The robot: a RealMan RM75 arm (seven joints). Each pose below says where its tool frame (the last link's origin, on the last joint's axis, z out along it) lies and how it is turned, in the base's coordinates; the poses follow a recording.
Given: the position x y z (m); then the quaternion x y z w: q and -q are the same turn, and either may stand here.
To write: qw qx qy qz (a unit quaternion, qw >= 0); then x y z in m. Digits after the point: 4 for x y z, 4 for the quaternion.
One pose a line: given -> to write
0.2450 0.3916 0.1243 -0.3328 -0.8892 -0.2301 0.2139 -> 0.2139 -0.3328 -0.8892 -0.2301 0.2450 0.3916 0.1243
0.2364 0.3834 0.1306 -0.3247 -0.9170 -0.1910 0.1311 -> 0.1311 -0.3247 -0.9170 -0.1910 0.2364 0.3834 0.1306
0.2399 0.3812 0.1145 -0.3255 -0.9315 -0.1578 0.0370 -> 0.0370 -0.3255 -0.9315 -0.1578 0.2399 0.3812 0.1145
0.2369 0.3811 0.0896 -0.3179 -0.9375 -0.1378 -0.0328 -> 0.0328 0.3179 0.9375 0.1378 0.2369 0.3811 0.0896
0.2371 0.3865 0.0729 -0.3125 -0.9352 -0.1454 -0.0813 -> 0.0813 0.3125 0.9352 0.1454 0.2371 0.3865 0.0729
